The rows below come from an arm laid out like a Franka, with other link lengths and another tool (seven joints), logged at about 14 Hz.
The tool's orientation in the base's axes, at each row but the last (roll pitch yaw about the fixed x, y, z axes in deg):
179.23, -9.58, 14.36
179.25, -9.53, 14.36
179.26, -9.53, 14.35
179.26, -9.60, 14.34
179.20, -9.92, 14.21
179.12, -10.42, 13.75
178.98, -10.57, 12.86
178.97, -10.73, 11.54
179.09, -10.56, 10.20
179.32, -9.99, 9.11
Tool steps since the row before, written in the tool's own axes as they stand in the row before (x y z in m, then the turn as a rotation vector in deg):
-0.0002, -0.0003, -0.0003, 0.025, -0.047, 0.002
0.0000, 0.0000, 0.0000, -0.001, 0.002, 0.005
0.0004, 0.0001, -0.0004, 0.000, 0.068, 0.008
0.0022, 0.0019, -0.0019, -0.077, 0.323, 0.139
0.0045, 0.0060, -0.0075, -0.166, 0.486, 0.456
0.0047, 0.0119, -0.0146, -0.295, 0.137, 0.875
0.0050, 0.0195, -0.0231, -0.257, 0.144, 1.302
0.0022, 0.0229, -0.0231, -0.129, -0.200, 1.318
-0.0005, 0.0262, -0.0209, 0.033, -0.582, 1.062
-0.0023, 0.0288, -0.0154, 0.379, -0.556, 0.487
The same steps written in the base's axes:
-0.0003, 0.0002, 0.0003, 0.013, 0.052, 0.002
0.0000, 0.0000, 0.0000, 0.000, -0.002, -0.005
0.0003, 0.0000, 0.0005, 0.018, -0.066, -0.007
0.0023, -0.0014, 0.0023, 0.029, -0.328, -0.146
0.0045, -0.0049, 0.0082, 0.037, -0.498, -0.471
0.0047, -0.0109, 0.0154, -0.093, -0.178, -0.912
0.0048, -0.0185, 0.0240, 0.023, -0.166, -1.324
0.0023, -0.0225, 0.0235, 0.082, 0.197, -1.322
0.0003, -0.0262, 0.0209, 0.125, 0.597, -1.047
-0.0004, -0.0290, 0.0151, 0.366, 0.616, -0.420

